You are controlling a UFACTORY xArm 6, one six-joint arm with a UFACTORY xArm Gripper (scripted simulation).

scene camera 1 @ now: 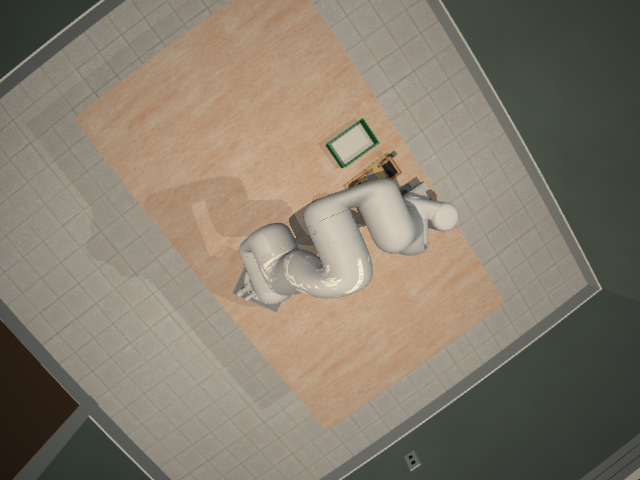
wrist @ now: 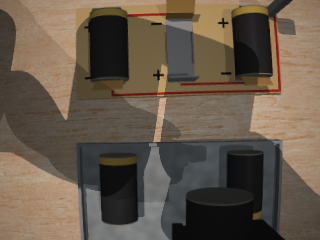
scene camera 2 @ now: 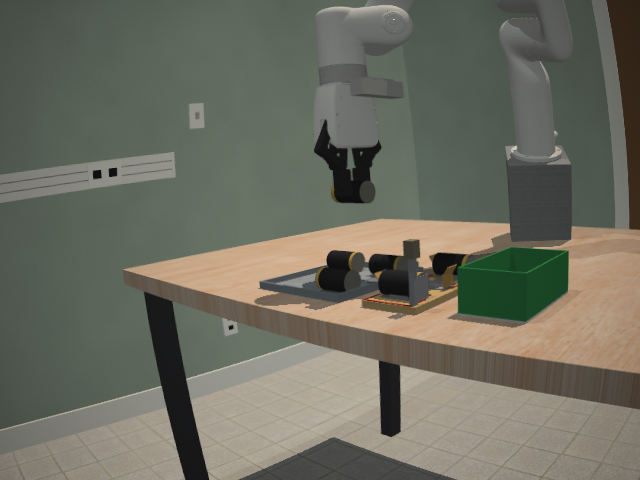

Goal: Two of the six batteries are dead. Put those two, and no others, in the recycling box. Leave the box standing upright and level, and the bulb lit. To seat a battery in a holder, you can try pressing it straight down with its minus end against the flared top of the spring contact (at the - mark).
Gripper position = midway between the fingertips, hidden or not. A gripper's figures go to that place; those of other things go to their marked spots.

The gripper (scene camera 2: pixel 353 194): 85 cm from the lens. A green recycling box (scene camera 2: pixel 511 295) is 62 cm from the lens.
